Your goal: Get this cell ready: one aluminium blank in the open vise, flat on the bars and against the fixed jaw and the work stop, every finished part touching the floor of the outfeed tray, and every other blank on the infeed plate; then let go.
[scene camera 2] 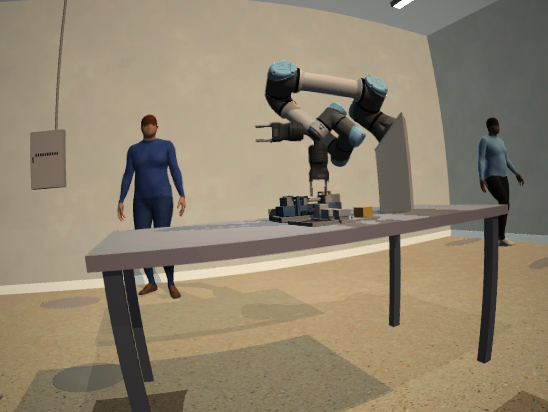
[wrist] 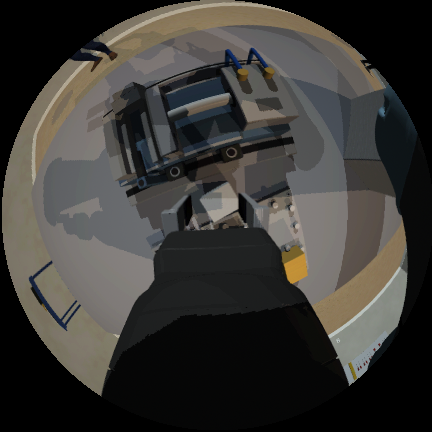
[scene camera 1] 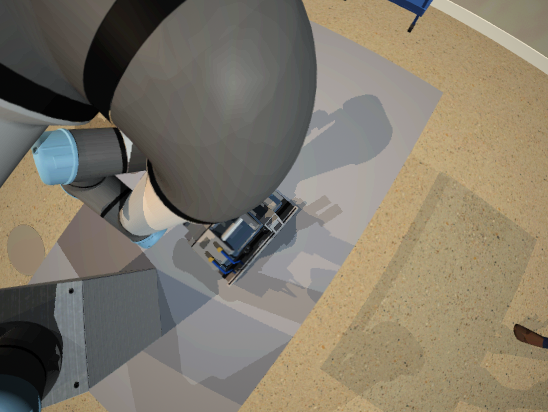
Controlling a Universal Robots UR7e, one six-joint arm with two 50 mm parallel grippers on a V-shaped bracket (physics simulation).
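Places are measured from the arm's base along level axes (x left, y back, z up), in millimetres.
Pixels of known places: hand, its tool point: (scene camera 2: 318,191) (wrist: 214,207); arm's base, origin of its link: (scene camera 2: 391,133) (scene camera 1: 7,368).
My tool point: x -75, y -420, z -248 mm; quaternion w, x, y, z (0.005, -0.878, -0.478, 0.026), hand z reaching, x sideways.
Note:
Ahead of a thing's pixels: the offset from my tool point to its top centre. Level surfaces: height alone.
The vise @(dx -120, dy +36, dz -10 mm) (wrist: 260,102) (scene camera 1: 242,232) lies ahead of my gripper, with a pale rod across its middle and blue hoses at one end. Dark slots and bars show at its left in the wrist view; I cannot make out a blank there. My downward gripper (wrist: 215,201) (scene camera 2: 319,192) is open, low over the fixtures beside the vise. A pale grey block @(dx +7, dy +2, dz -49 mm) (wrist: 221,204) shows between and below its spread fingers, turned at an angle to them, not gripped. A light plate with round pegs @(dx +140, dy +10, dz -101 mm) (wrist: 284,216) lies right of the fingers. My gripper body hides much of the plate and tray area.
A yellow block @(dx +192, dy +45, dz -65 mm) (wrist: 295,266) (scene camera 2: 363,212) stands beside the pegged plate. The second gripper (scene camera 2: 256,133) points sideways, high above the table @(dz -109 mm) (scene camera 2: 165,245). The robot's grey mount (scene camera 2: 395,172) stands at the right. A person in dark blue (scene camera 2: 152,170) stands behind the table.

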